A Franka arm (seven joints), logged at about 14 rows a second.
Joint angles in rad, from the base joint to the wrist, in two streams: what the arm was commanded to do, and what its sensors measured. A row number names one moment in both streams.
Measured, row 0:
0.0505 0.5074 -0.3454 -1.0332 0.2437 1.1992 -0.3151
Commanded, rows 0 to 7:
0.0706 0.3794 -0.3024 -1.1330 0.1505 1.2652 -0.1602
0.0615 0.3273 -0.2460 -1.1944 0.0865 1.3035 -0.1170
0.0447 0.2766 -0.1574 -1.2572 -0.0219 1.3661 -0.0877
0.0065 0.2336 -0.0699 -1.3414 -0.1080 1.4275 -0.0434
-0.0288 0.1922 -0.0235 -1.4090 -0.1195 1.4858 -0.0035
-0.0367 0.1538 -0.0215 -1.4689 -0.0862 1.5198 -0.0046
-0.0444 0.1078 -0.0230 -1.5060 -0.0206 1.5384 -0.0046
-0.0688 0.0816 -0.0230 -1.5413 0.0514 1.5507 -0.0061
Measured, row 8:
-0.0154 0.2057 -0.0390 -1.3889 -0.0385 1.4919 -0.0233
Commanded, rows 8 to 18:
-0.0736 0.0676 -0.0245 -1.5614 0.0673 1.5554 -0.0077
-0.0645 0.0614 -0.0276 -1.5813 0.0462 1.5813 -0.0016
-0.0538 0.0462 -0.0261 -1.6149 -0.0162 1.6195 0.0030
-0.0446 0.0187 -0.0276 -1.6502 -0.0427 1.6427 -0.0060
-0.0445 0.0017 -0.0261 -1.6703 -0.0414 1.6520 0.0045
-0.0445 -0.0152 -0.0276 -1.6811 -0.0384 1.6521 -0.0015
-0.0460 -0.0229 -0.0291 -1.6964 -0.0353 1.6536 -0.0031
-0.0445 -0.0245 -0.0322 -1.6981 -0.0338 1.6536 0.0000
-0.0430 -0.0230 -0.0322 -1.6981 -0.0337 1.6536 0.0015
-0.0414 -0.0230 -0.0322 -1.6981 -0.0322 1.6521 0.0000
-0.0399 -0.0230 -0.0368 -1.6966 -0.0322 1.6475 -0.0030
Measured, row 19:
-0.0503 0.0071 -0.0302 -1.6611 -0.0181 1.6304 -0.0211
